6 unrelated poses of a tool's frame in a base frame.
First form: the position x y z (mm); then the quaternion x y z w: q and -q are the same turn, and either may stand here.
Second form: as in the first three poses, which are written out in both.
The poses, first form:
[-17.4, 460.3, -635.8, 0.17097, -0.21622, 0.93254, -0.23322]
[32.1, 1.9, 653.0, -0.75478, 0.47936, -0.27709, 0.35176]
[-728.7, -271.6, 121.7, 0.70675, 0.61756, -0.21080, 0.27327]
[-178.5, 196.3, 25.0, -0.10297, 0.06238, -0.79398, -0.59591]
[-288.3, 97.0, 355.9, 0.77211, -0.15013, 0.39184, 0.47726]
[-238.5, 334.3, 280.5, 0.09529, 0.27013, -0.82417, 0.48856]
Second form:
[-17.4, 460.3, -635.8, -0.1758, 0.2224, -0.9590, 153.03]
[32.1, 1.9, 653.0, -0.8063, 0.5121, -0.2960, 138.81]
[-728.7, -271.6, 121.7, 0.7347, 0.6420, -0.2191, 148.28]
[-178.5, 196.3, 25.0, 0.1282, -0.0777, 0.9887, 106.85]
[-288.3, 97.0, 355.9, 0.8786, -0.1708, 0.4459, 122.99]
[-238.5, 334.3, 280.5, 0.1092, 0.3096, -0.9446, 121.51]

